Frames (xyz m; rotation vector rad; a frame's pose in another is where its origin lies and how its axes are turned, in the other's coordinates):
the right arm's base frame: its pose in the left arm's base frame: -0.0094 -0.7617 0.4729 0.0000 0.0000 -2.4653
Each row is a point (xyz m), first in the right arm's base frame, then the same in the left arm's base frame.
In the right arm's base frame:
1: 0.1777 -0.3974 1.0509
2: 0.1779 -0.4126 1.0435
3: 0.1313 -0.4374 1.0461
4: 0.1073 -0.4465 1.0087
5: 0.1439 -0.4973 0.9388
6: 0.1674 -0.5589 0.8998
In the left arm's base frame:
1: -0.3967 -0.5630 1.5238
2: -0.4064 -0.5513 1.5164
3: -0.3856 -0.5028 1.5190
4: -0.3726 -0.4806 1.4816
5: -0.4329 -0.4639 1.4117
6: -0.4898 -0.4306 1.3727

